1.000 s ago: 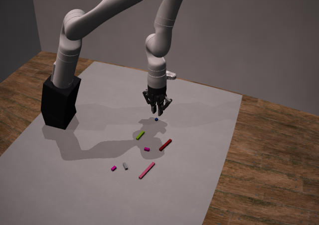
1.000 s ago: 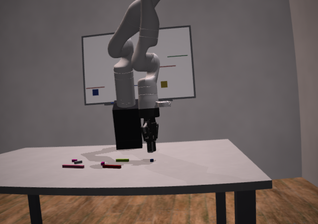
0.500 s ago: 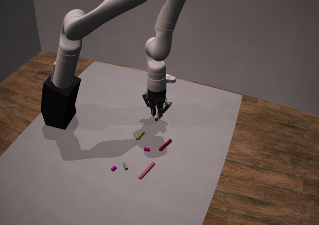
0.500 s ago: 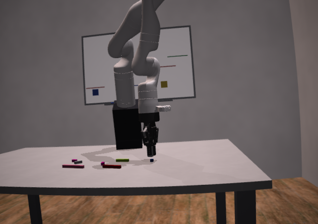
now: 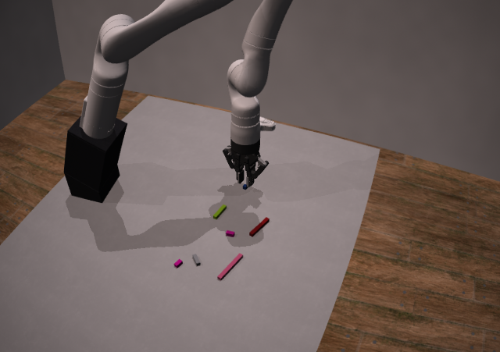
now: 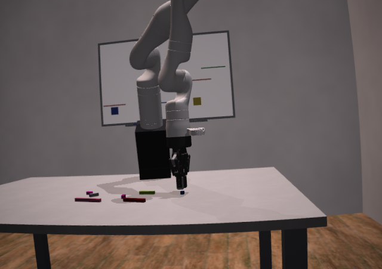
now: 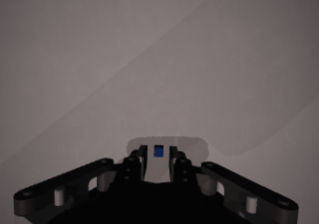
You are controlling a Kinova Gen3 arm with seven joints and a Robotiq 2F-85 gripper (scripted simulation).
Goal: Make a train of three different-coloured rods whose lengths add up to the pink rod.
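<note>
My gripper is now 30 mm above the blue rod. From my hand the other things lie so: lime rod 40 mm behind, 110 mm to the right, 30 mm below; then pink rod 30 mm ahead, 290 mm to the right, 30 mm below; then red rod 70 mm ahead, 140 mm to the right, 30 mm below.
</note>
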